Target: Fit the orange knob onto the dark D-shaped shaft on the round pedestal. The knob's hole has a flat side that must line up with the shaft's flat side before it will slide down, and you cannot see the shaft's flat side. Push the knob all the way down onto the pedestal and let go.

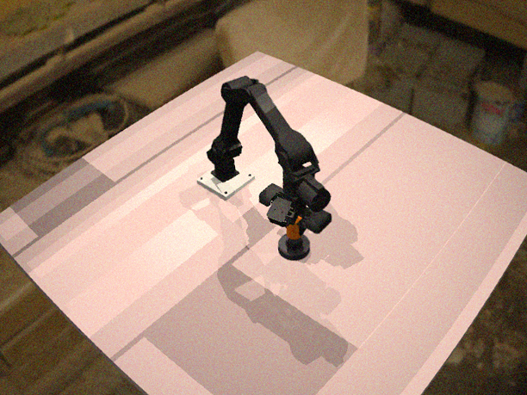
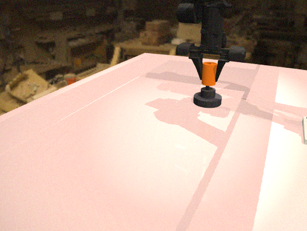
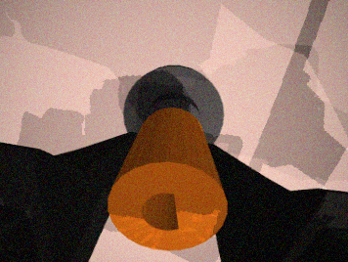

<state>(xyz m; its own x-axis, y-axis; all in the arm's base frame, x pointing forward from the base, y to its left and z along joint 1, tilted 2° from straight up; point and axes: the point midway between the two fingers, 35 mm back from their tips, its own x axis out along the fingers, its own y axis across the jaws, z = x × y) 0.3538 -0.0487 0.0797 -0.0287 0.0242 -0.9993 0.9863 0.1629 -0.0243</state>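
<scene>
Right now the pedestal is 4 cm below my gripper tip. Also, from my gripper tip: orange knob 2 cm above.
</scene>
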